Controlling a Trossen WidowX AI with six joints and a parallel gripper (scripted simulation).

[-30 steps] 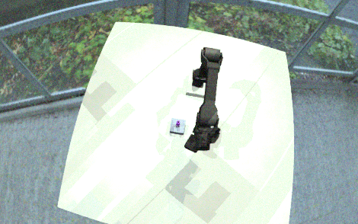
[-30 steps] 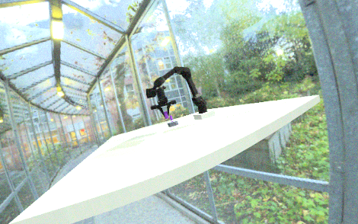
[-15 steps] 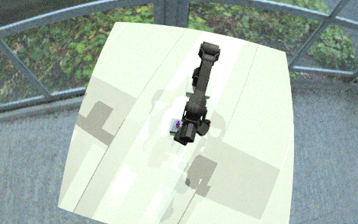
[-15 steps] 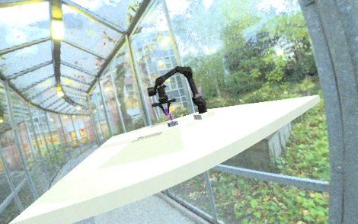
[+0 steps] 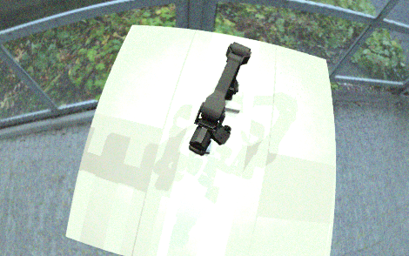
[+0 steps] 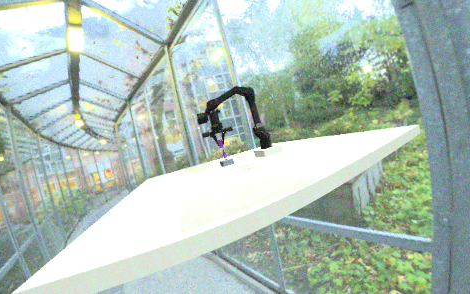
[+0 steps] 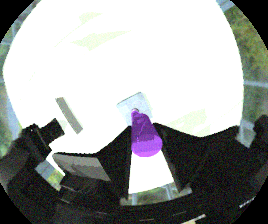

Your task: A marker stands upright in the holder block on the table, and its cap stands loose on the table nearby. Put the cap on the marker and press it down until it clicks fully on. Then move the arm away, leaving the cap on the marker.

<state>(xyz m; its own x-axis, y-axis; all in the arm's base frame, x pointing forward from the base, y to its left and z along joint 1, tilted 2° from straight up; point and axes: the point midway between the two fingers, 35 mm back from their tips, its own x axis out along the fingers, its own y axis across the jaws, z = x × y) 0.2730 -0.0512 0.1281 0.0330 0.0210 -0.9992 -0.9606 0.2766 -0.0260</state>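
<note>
The holder block lies 11 cm below my gripper tip, 1 cm to the right of it and 1 cm behind it. The rest, counted from my gripper tip: purple cap (1 cm above).
</note>
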